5 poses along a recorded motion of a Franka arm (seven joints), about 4.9 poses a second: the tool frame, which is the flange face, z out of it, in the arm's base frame.
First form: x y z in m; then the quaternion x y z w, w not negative.
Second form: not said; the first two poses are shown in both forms.
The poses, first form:
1: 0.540 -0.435 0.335 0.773 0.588 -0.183 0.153
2: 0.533 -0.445 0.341 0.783 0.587 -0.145 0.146
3: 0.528 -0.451 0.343 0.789 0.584 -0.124 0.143
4: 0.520 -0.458 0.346 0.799 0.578 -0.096 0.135
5: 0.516 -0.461 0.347 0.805 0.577 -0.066 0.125
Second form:
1: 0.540 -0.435 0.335 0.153 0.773 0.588 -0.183
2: 0.533 -0.445 0.341 0.146 0.783 0.587 -0.145
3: 0.528 -0.451 0.343 0.143 0.789 0.584 -0.124
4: 0.520 -0.458 0.346 0.135 0.799 0.578 -0.096
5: 0.516 -0.461 0.347 0.125 0.805 0.577 -0.066
